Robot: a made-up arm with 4 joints. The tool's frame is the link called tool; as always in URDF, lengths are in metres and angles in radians.
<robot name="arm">
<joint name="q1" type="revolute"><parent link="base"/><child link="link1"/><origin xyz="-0.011 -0.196 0.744" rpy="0 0 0"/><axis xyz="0 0 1"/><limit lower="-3.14" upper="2.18" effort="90" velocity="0.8"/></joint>
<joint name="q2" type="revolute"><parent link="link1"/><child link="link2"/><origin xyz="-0.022 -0.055 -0.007" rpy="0 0 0"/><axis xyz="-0.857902 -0.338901 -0.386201"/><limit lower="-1.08" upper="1.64" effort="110" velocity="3.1"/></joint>
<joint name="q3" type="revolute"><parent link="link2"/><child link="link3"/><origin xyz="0.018 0.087 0.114" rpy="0 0 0"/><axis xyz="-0.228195 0.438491 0.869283"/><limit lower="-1.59" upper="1.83" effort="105" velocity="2"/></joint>
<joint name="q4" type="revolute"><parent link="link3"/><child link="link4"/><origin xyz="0.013 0.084 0.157" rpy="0 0 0"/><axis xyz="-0.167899 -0.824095 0.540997"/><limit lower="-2.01" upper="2.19" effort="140" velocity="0.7"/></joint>
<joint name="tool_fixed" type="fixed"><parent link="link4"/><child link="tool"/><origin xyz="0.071 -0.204 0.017" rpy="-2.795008 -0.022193 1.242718"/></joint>
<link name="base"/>
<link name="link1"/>
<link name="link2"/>
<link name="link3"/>
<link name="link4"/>
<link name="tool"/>
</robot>
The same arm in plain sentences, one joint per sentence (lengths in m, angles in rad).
The arm has four revolute joints in a row. What follows holds with every joint at zero, and every direction is one of the base frame's. The first joint sits 0.0110 m along -x and 0.1960 m along -y and 0.7440 m along +z from the base frame's origin and turns about +z, from -3.1400 to 2.1800 rad. The second joint sits 0.0220 m along -x and 0.0550 m along -y and 0.0070 m along -z from the first joint and turns about the direction (-0.857902, -0.338901, -0.386201), from -1.0800 to 1.6400 rad. The third joint sits 0.0180 m along +x and 0.0870 m along +y and 0.1140 m along +z from the second joint and turns about the direction (-0.228195, 0.438491, 0.869283), from -1.5900 to 1.8300 rad. The fourth joint sits 0.0130 m along +x and 0.0840 m along +y and 0.1570 m along +z from the third joint and turns about the direction (-0.167899, -0.824095, 0.540997), from -2.0100 to 2.1900 rad. The tool frame, which is the frame that the pose is given for, sits 0.0710 m along +x and 0.2040 m along -y and 0.0170 m along +z from the fourth joint; its axes are the base frame's turned by roll -2.7950, pitch -0.0222 and yaw 1.2427 rad (as in URDF: about the fixed x, then y, then z).
